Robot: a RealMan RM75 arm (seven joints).
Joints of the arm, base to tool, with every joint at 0 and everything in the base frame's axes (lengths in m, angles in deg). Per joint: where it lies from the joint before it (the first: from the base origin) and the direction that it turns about. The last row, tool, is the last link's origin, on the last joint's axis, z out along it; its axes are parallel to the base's.
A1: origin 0 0 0.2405 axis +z
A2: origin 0 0 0 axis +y
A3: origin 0 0 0.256 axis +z
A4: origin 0 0 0 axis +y
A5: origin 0 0 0.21 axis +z
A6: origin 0 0 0 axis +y
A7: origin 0 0 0.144 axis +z
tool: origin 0 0 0
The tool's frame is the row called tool.
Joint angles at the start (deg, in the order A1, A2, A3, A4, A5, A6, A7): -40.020 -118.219 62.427 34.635 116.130 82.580 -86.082
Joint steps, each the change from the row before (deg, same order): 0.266 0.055 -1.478 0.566 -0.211 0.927 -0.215; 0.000 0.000 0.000 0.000 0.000 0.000 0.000; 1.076 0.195 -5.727 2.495 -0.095 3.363 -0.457; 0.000 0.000 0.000 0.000 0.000 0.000 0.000; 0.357 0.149 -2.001 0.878 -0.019 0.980 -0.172; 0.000 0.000 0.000 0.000 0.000 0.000 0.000; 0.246 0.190 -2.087 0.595 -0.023 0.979 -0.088; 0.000 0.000 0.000 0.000 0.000 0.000 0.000; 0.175 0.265 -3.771 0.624 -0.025 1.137 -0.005; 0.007 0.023 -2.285 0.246 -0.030 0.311 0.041; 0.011 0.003 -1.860 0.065 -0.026 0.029 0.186
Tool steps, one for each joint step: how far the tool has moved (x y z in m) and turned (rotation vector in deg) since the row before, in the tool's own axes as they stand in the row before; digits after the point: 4 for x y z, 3 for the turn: 0.0021 -0.0007 -0.0045 0.278 1.395 -0.502; 0.0000 0.0000 0.0000 0.000 0.000 0.000; 0.0063 -0.0030 -0.0188 1.516 4.591 -1.091; 0.0000 0.0000 0.0000 0.000 0.000 0.000; 0.0023 -0.0018 -0.0074 0.834 1.488 -0.292; 0.0000 0.0000 0.0000 0.000 0.000 0.000; 0.0022 -0.0019 -0.0072 0.780 1.513 -0.345; 0.0000 0.0000 0.0000 0.000 0.000 0.000; 0.0041 -0.0043 -0.0114 1.718 2.714 -0.589; 0.0027 -0.0030 -0.0055 1.229 1.710 -0.368; 0.0017 -0.0028 -0.0042 1.162 1.389 -0.276
